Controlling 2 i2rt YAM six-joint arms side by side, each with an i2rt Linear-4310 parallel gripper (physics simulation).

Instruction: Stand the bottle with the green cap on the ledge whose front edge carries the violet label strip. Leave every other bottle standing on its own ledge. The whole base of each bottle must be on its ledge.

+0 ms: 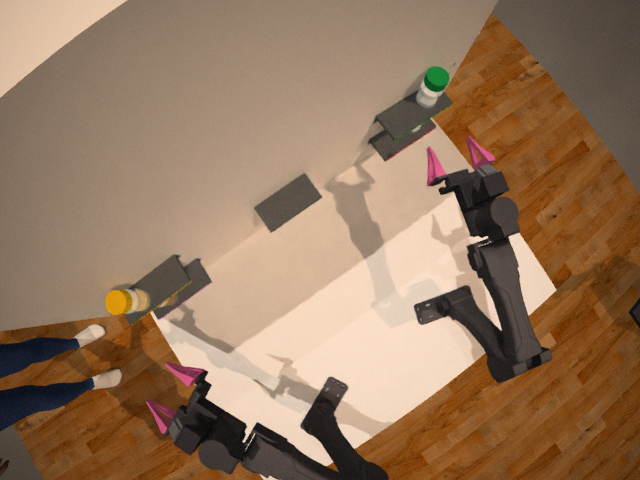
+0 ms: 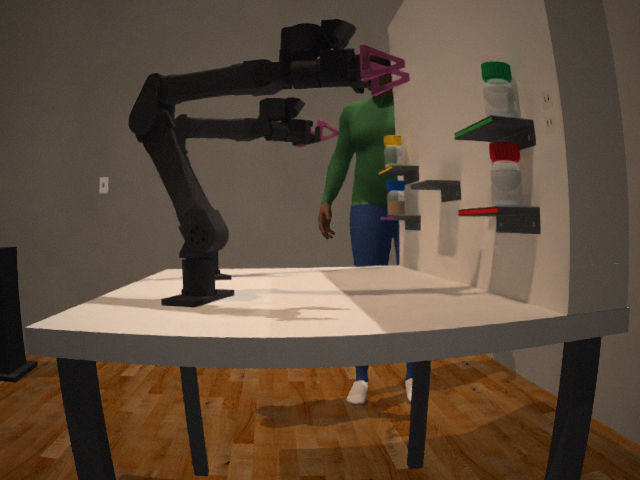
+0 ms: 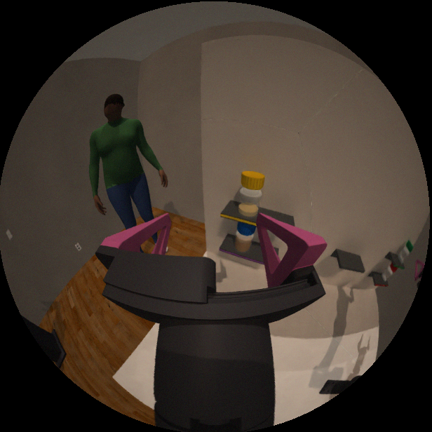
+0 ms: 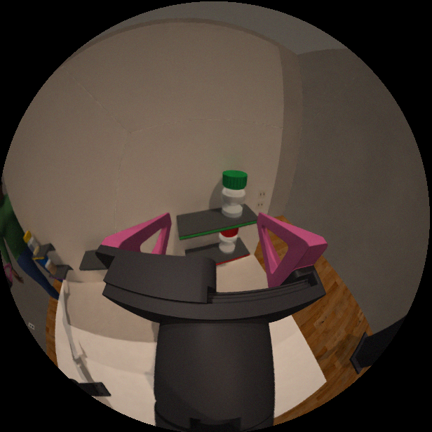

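Seen in the pictures: left gripper, fingertip midpoint: point(image 1: 156, 382) point(image 2: 329, 135); right gripper, fingertip midpoint: point(image 1: 448, 142) point(image 2: 407, 70); left arm's base, origin of the base link: point(image 1: 323, 406); right arm's base, origin of the base link: point(image 1: 444, 305) point(image 2: 199, 299).
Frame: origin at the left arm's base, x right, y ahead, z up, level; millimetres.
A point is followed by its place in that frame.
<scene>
The green-capped bottle point(image 1: 432, 86) {x 857, y 190, z 393 mm} point(image 2: 497, 91) {x 900, y 167, z 347 mm} point(image 4: 233, 195) stands upright on the upper ledge with a green strip point(image 1: 405, 117) {x 808, y 214, z 297 mm} point(image 2: 504, 129) {x 892, y 184, z 285 mm} point(image 4: 200, 223). The ledge with the violet strip point(image 1: 200, 279) {x 187, y 499, z 157 mm} point(image 3: 230, 246) is the lower one at the other end of the wall; a blue-capped bottle point(image 2: 395, 198) {x 116, y 541, z 209 mm} point(image 3: 245, 235) stands on it. Above it, a yellow-capped bottle point(image 1: 124, 301) {x 105, y 540, z 402 mm} point(image 2: 392, 149) {x 112, y 540, z 356 mm} point(image 3: 251, 190) stands on the yellow-strip ledge point(image 1: 162, 279) {x 164, y 535, z 297 mm} point(image 3: 277, 216). My left gripper point(image 1: 156, 382) {x -1, y 391, z 402 mm} point(image 3: 213, 217) is open and empty, away from the ledges. My right gripper point(image 1: 448, 143) {x 740, y 104, z 402 mm} point(image 4: 213, 217) is open and empty, in front of the green-strip ledge.
A red-capped bottle point(image 2: 506, 175) {x 899, y 171, z 207 mm} point(image 4: 228, 240) stands on the lower red-strip ledge point(image 1: 382, 145) point(image 2: 516, 219), under the green-strip ledge. A bare middle ledge point(image 1: 287, 202) {x 484, y 375, z 227 mm} point(image 2: 436, 184) {x 549, y 325, z 217 mm} point(image 3: 349, 260) is on the wall between the two pairs. A person point(image 2: 371, 155) point(image 3: 120, 155) stands beyond the table.
</scene>
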